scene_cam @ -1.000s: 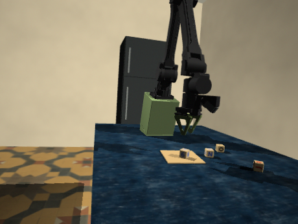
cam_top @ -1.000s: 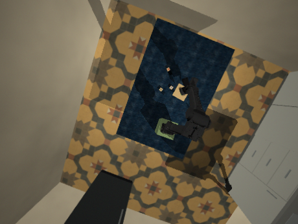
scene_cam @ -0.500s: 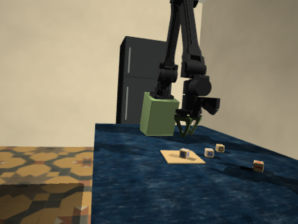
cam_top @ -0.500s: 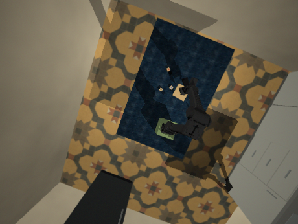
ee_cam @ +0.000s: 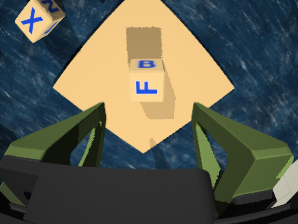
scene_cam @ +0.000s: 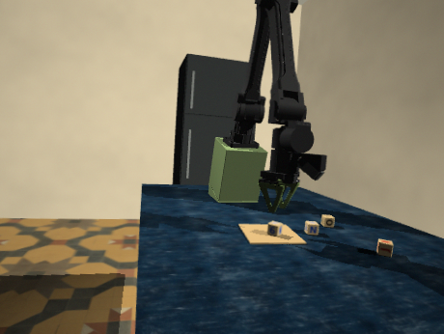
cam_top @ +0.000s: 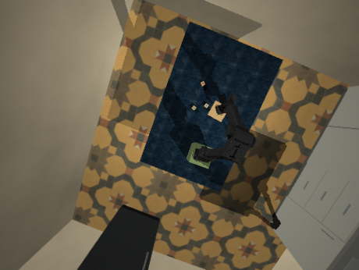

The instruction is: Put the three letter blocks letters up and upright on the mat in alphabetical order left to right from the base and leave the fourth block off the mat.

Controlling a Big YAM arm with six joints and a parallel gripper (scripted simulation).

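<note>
Right now the tan mat is 20 mm behind my hand and 80 mm below it.
</note>
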